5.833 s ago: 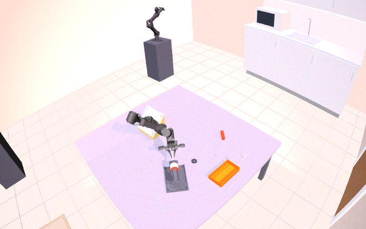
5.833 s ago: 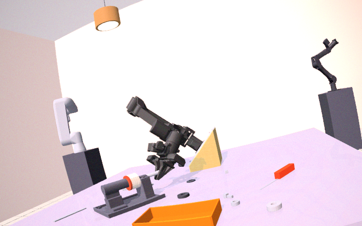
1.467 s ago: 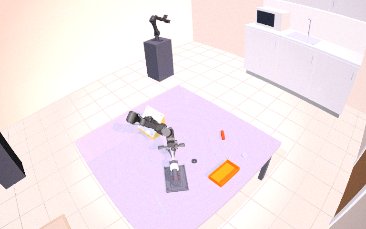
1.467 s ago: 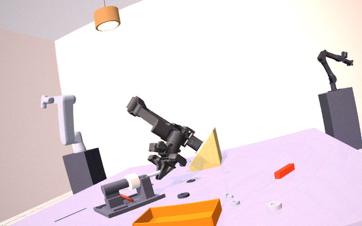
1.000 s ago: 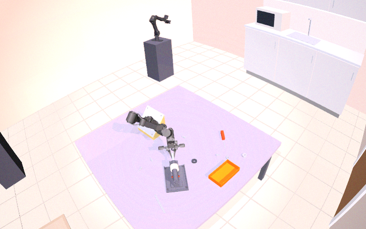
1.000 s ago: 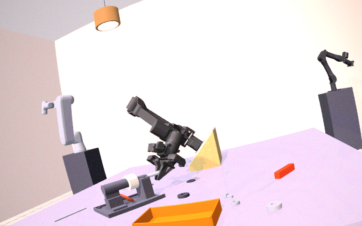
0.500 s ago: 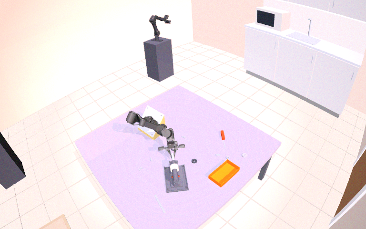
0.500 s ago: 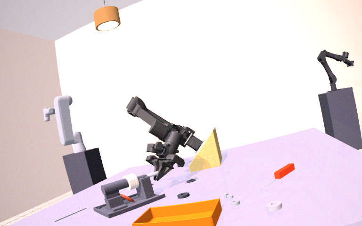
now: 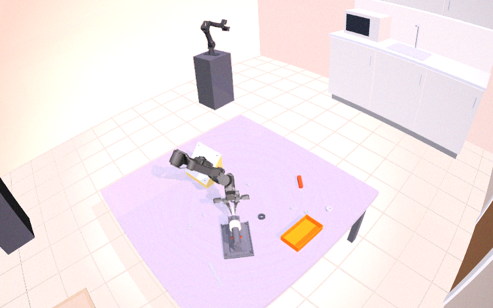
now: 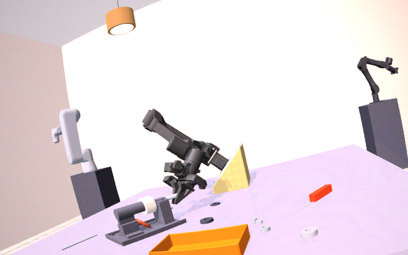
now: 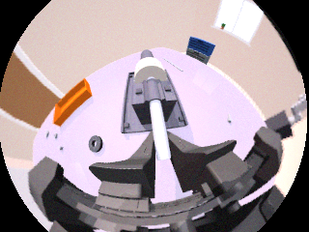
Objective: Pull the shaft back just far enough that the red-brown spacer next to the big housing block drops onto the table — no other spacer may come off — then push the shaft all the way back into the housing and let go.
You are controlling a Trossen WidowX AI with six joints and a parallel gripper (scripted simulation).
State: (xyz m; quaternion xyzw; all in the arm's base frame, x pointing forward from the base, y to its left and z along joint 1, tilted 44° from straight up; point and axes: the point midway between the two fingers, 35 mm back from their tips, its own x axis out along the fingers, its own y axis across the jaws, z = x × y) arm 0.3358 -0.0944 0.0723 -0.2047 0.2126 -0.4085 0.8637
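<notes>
The pale shaft is 4 cm ahead of my gripper tip, 3 cm to the right of it and 3 cm above it. From my gripper tip the other things lie so: orange tray: 33 cm ahead, 16 cm to the left, 5 cm below; then dark fixture: 11 cm ahead, 9 cm to the right, 1 cm below; then red-brown spacer: 10 cm ahead, 8 cm to the right, 3 cm below.
</notes>
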